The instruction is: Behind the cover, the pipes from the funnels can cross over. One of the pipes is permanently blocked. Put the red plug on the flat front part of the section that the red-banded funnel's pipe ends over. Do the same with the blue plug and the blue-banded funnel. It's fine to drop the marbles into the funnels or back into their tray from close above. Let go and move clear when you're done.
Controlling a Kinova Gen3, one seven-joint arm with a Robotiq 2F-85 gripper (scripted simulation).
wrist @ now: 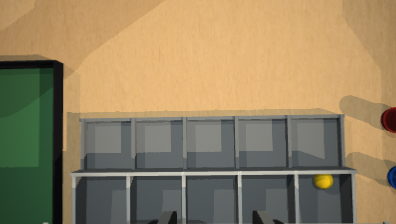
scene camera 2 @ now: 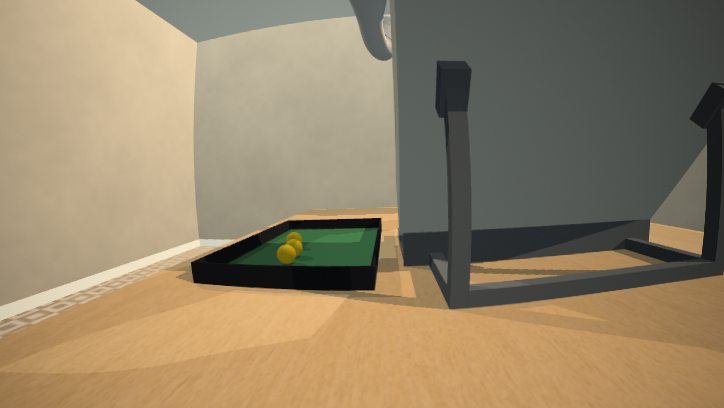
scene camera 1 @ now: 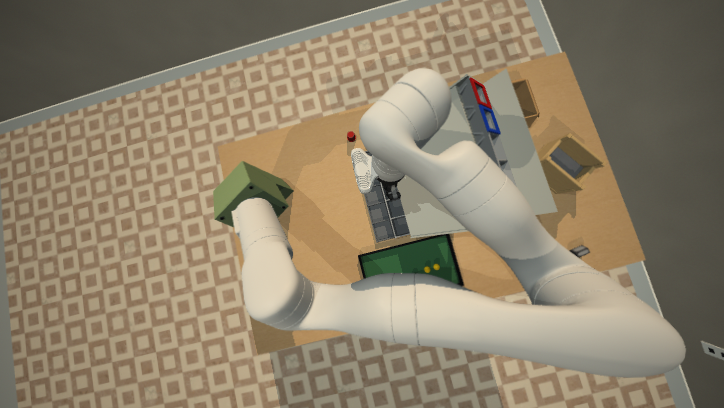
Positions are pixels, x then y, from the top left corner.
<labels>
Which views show the green marble tray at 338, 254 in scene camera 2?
The wrist view, scene camera 2 and scene camera 1: all of them.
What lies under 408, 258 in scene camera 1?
A green marble tray.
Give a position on a grey cover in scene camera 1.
424, 214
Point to a green marble tray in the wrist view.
38, 83
</labels>
